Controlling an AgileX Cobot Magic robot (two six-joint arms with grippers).
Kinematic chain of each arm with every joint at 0, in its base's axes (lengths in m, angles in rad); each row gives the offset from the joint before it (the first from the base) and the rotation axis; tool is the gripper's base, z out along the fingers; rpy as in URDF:
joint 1: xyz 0 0 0.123 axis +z
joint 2: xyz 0 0 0 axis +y
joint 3: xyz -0.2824 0 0.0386 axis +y
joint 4: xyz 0.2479 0 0.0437 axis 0.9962 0 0.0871
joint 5: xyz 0 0 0 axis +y
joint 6: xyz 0.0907 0 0.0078 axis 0.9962 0 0.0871
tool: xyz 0 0 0 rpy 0 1.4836 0
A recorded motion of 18 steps. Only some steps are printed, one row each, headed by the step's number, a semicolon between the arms.
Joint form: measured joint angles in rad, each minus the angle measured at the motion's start. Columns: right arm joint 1, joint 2, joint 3, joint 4, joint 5, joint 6; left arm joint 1, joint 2, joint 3, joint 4, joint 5, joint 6.
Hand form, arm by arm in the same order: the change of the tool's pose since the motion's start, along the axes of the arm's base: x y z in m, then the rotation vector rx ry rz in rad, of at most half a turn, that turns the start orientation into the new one. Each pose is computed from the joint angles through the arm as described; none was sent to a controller.
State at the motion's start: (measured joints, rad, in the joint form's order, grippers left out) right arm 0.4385 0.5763 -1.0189 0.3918 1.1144 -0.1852; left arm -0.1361 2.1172 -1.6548 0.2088 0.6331 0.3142
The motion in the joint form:
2: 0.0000 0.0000 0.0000 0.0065 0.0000 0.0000; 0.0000 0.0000 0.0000 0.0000 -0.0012 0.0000
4: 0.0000 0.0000 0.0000 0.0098 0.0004 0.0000; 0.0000 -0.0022 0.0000 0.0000 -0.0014 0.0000
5: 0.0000 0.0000 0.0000 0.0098 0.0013 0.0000; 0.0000 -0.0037 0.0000 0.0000 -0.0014 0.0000
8: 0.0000 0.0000 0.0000 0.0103 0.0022 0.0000; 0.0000 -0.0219 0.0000 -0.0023 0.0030 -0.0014
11: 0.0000 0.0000 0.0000 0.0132 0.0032 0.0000; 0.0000 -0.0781 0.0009 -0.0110 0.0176 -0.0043
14: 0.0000 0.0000 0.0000 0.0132 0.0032 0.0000; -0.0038 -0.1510 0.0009 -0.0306 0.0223 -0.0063
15: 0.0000 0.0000 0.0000 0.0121 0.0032 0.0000; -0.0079 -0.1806 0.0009 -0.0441 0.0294 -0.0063
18: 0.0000 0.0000 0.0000 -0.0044 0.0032 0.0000; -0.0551 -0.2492 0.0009 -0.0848 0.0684 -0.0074
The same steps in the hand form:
2: -0.0003 0.0004 0.0002 0.0051 0.0024 0.0033; 0.0001 0.0000 0.0001 -0.0002 -0.0012 -0.0002
4: -0.0005 0.0006 0.0002 0.0074 0.0039 0.0051; -0.0001 0.0000 0.0011 -0.0006 -0.0035 -0.0003
5: -0.0005 0.0006 0.0002 0.0069 0.0046 0.0054; -0.0002 0.0000 0.0018 -0.0008 -0.0050 -0.0003
8: -0.0006 0.0006 0.0001 0.0068 0.0054 0.0059; -0.0020 0.0002 0.0101 -0.0053 -0.0186 0.0026
11: -0.0008 0.0008 0.0001 0.0085 0.0072 0.0077; -0.0086 0.0008 0.0351 -0.0197 -0.0583 0.0105
14: -0.0008 0.0008 0.0001 0.0085 0.0072 0.0077; -0.0184 -0.0006 0.0680 -0.0491 -0.1233 0.0144
15: -0.0007 0.0007 0.0001 0.0076 0.0068 0.0072; -0.0235 -0.0023 0.0807 -0.0653 -0.1438 0.0148
18: 0.0000 -0.0003 -0.0004 -0.0053 0.0008 -0.0012; -0.0410 -0.0224 0.1083 -0.1123 -0.1653 -0.0170

